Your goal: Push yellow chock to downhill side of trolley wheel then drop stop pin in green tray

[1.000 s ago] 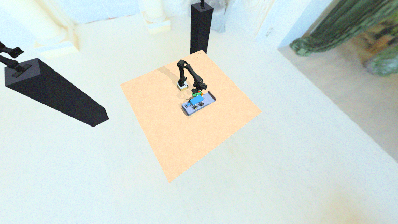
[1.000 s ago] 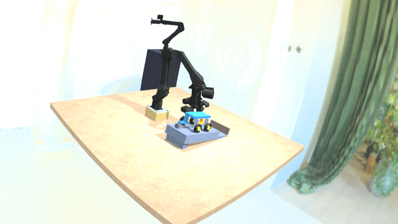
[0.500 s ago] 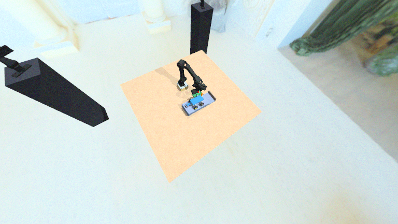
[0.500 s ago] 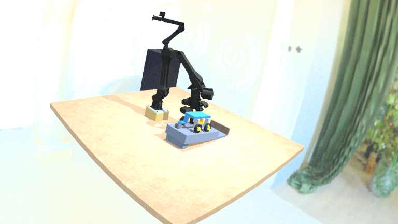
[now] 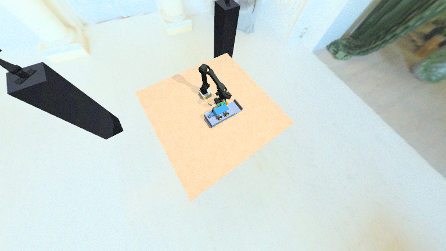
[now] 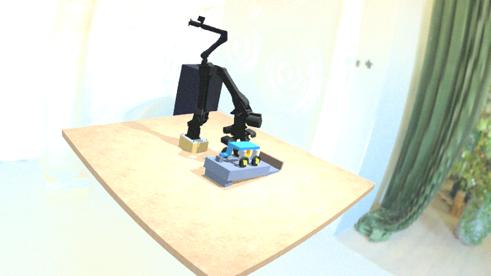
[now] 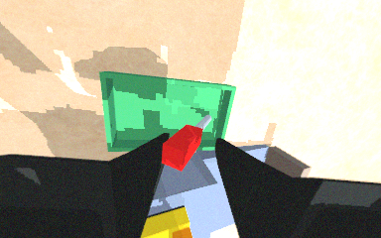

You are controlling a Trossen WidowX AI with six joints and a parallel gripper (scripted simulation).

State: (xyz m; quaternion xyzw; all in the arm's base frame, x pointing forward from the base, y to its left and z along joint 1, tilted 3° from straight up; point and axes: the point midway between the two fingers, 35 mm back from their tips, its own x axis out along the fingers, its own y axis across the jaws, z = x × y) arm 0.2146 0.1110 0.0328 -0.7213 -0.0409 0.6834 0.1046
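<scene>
Now: gripper tip 1 cm past the green tray, 1 cm to the left of it and 6 cm above it. Also, from my gripper tip: yellow chock 7 cm ahead, 3 cm to the right, 3 cm above; then grey ramp 12 cm ahead, 13 cm to the right; then red-headed stop pin 1 cm below.
</scene>
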